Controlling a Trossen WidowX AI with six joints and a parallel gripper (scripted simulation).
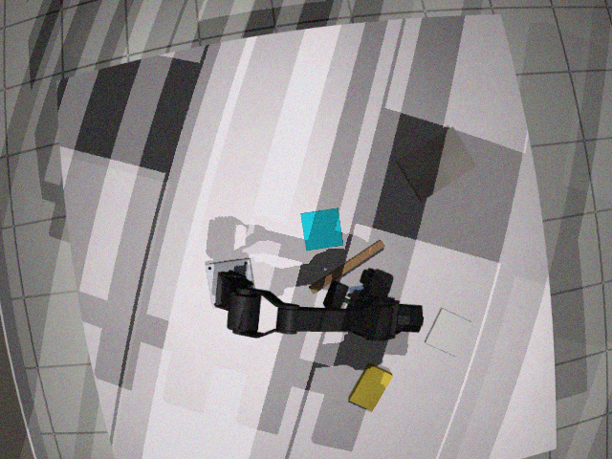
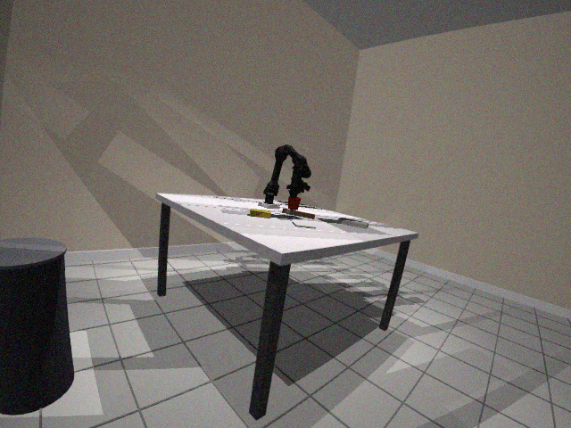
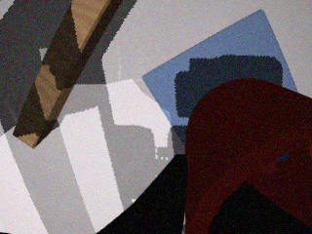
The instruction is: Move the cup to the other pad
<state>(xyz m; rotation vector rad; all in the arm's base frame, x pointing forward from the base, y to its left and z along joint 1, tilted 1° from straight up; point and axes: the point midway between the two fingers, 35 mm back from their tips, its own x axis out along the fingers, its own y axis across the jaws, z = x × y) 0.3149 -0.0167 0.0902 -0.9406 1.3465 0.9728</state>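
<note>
My gripper tip is now 4 cm short of the blue marble, 2 cm to the left of it and 2 cm above it. Round my gripper tip: wooden slat 3 cm behind, 8 cm to the left, 8 cm below; then blue pad 3 cm ahead, 1 cm to the right, 9 cm below; then red cup 3 cm ahead, 1 cm to the right.
</note>
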